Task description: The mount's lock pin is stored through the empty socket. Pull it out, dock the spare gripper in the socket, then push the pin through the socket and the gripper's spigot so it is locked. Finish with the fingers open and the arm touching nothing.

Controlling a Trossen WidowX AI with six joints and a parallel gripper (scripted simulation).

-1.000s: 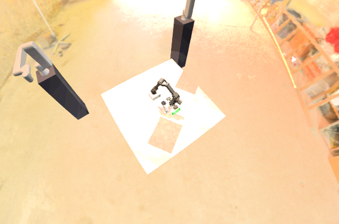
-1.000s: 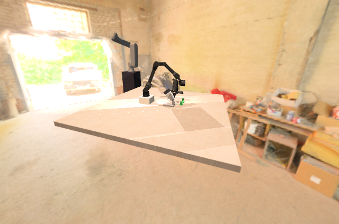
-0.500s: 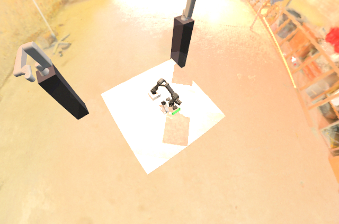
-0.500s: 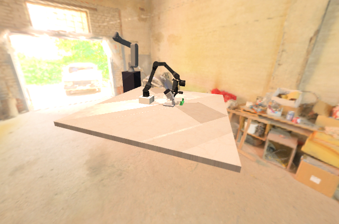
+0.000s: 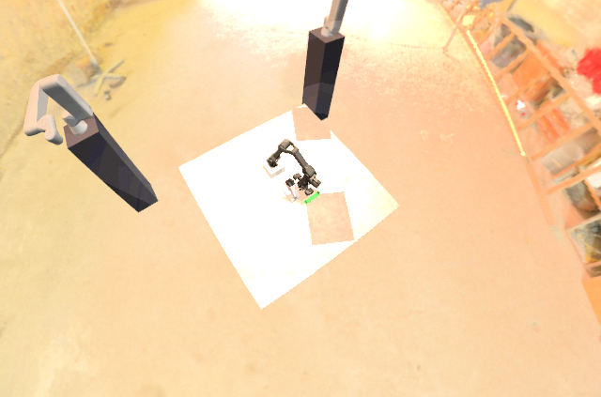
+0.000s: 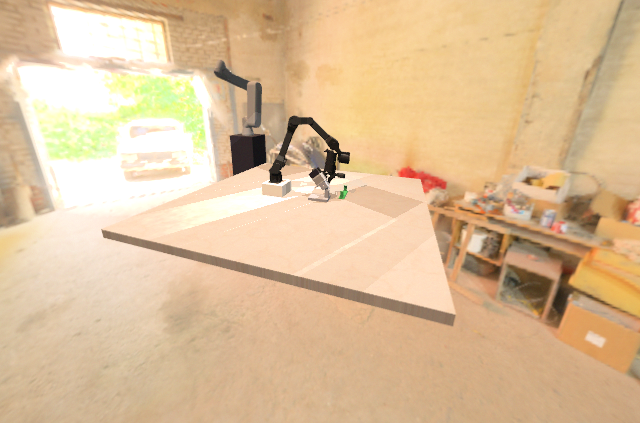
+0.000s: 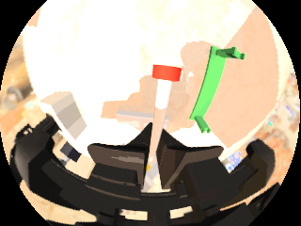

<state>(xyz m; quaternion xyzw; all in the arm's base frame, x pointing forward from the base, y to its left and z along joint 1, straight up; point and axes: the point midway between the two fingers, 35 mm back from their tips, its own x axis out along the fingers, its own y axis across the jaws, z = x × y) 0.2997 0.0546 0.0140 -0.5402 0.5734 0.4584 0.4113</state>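
Right now the grey mount is 1 cm behind my gripper tip and 5 cm to the right of it. Also, from my gripper tip: green strip: 9 cm ahead, 5 cm to the left, 3 cm below; then spare gripper: 3 cm behind, 6 cm to the right, 7 cm above.
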